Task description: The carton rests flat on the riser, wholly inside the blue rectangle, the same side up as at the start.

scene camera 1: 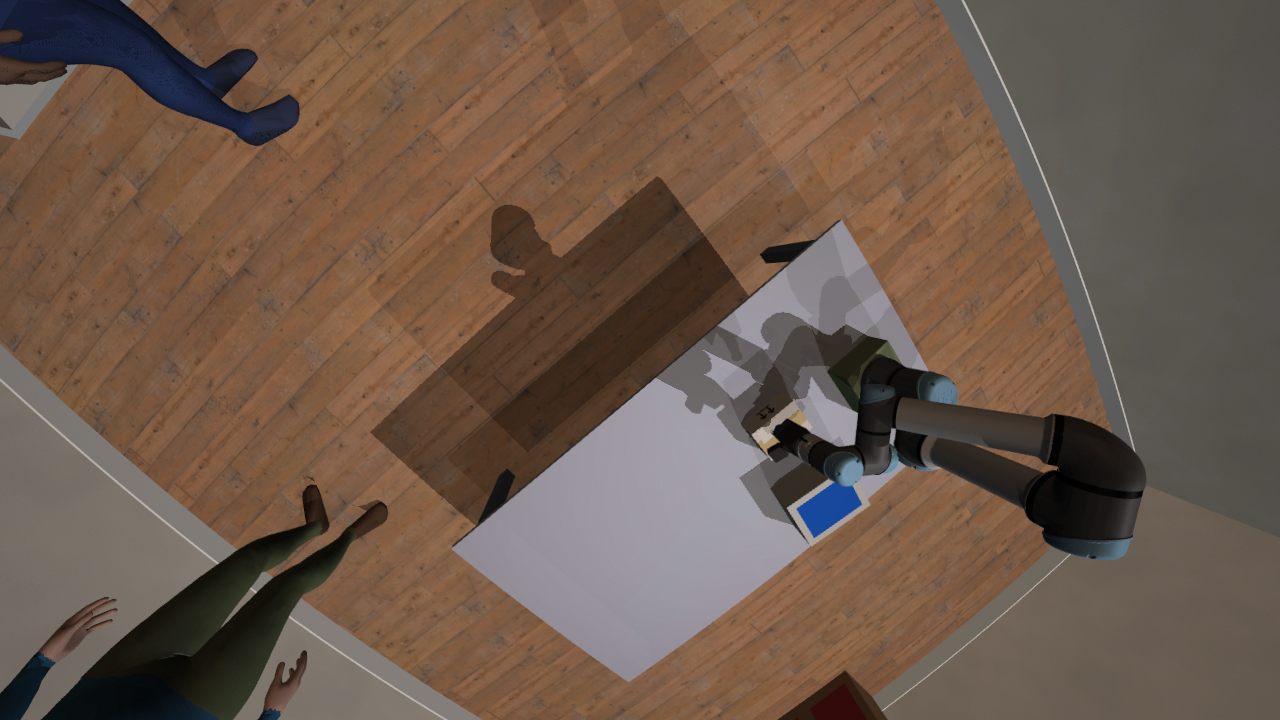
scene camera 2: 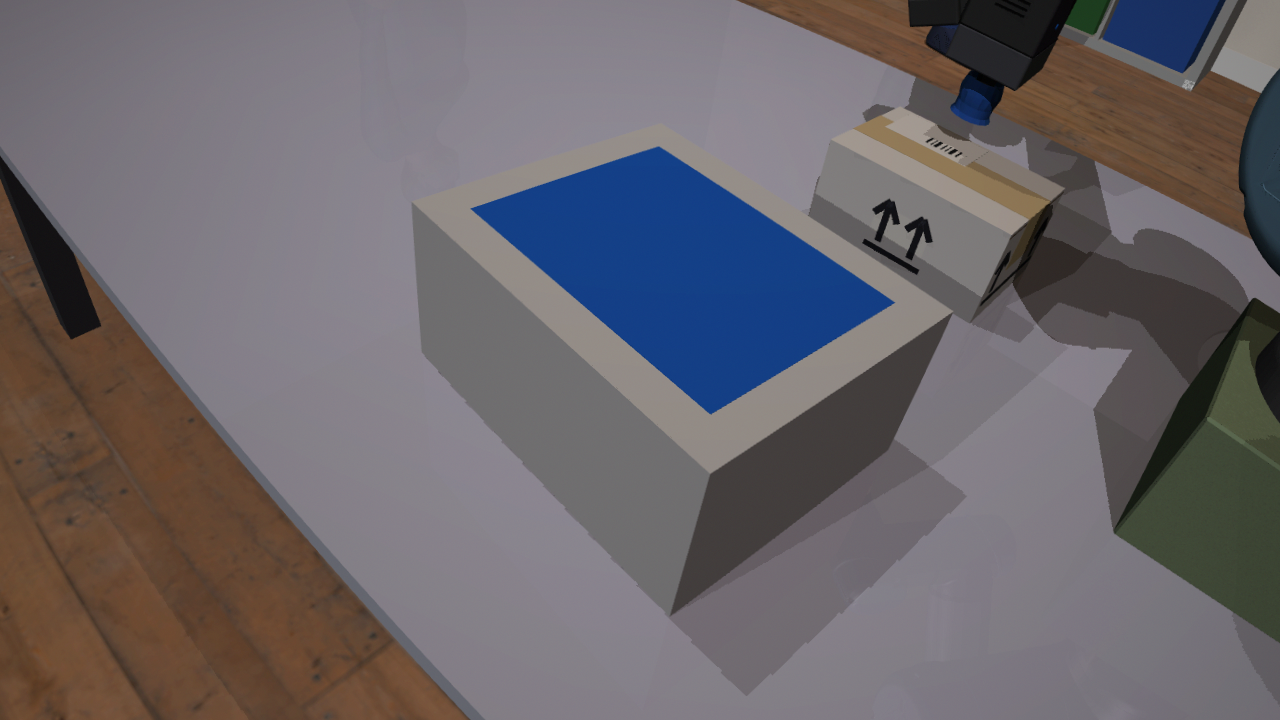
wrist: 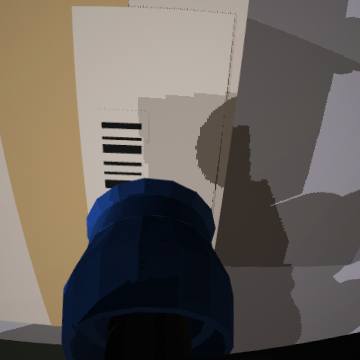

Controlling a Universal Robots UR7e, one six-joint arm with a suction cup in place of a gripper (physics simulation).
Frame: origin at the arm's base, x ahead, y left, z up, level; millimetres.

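Seen in the pictures: end effector, tool point: [scene camera 2: 970, 114] [wrist: 150, 233]; arm's base, origin of the base link: [scene camera 1: 880, 380].
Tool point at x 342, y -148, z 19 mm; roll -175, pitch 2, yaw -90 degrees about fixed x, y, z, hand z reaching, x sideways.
Offsets run from my tool point to a thing's middle. "spot": to the spot under its first point. Level surfaces: height alone.
The carton @(dy +35, dx -7, dz -76 mm) [scene camera 1: 791, 417] [scene camera 2: 904, 201] [wrist: 115, 60] stands on the table beside the riser, tape and barcode label on top, two upward arrows on its side. The riser @(dy +357, dx +50, dz -60 mm) [scene camera 1: 801, 480] [scene camera 2: 554, 402] is a pale block with a blue rectangle @(spot: dy +361, dx +60, dz +0 mm) [scene camera 1: 828, 509] [scene camera 2: 680, 268] on its top; no carton is on it. My gripper [scene camera 1: 780, 432] [scene camera 2: 972, 116] [wrist: 150, 200], a blue suction cup, hangs a little above the carton's top near the barcode label, apart from it, and is open, holding nothing. In scene camera 1 the wrist hides part of the carton.
A green box [scene camera 1: 845, 371] [scene camera 2: 1208, 501] stands on the table @(dz -120 mm) [scene camera 1: 644, 537] [scene camera 2: 268, 268], on the carton's other side from the riser, with part of the arm over it. A shelf unit with coloured bins is at the upper right of scene camera 2. People stand on the floor beyond the table.
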